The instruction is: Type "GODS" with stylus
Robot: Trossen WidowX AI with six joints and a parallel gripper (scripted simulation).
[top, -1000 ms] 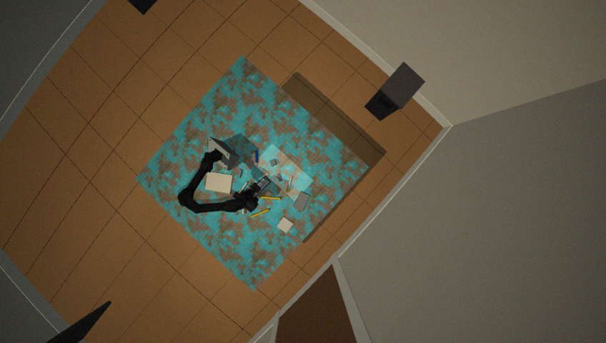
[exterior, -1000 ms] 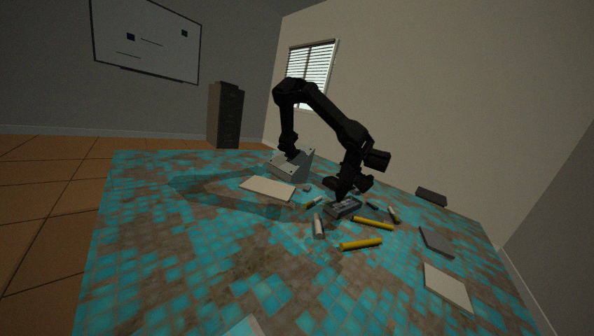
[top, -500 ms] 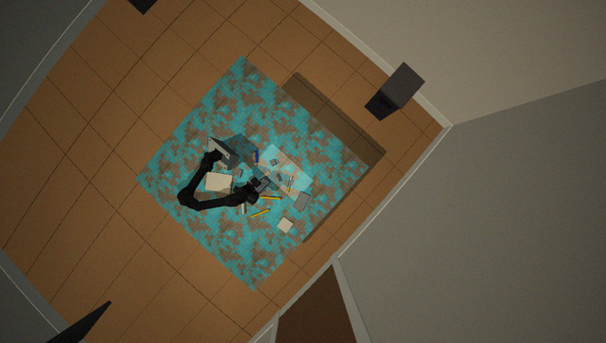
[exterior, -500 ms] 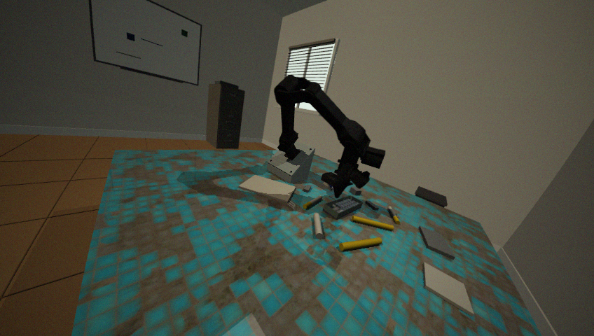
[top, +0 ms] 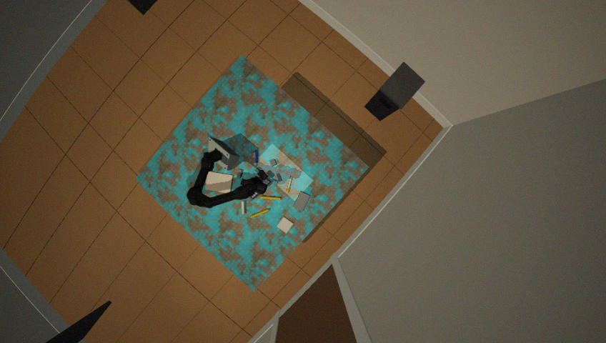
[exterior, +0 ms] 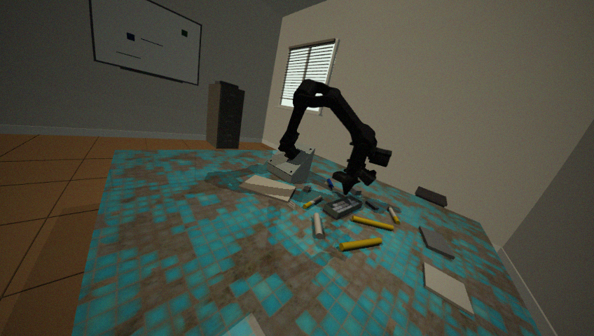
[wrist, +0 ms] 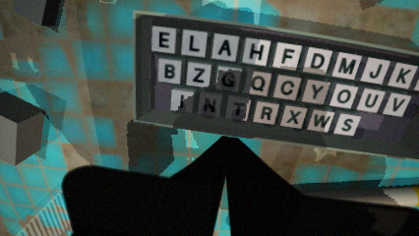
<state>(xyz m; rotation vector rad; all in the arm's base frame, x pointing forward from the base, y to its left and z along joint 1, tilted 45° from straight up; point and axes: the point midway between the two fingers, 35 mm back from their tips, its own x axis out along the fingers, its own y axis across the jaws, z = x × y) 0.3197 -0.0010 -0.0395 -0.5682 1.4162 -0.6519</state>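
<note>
The blue stylus lies 12 cm behind my gripper tip, 10 cm to the left of it and 3 cm below it. The rest, counted from my gripper tip: grey cube: 17 cm to the left, 3 cm below, 2 cm behind; then white stylus tip: 10 cm behind, 7 cm to the left, 3 cm below; then grey-white pen: 23 cm to the right, 4 cm ahead, 3 cm below.
</note>
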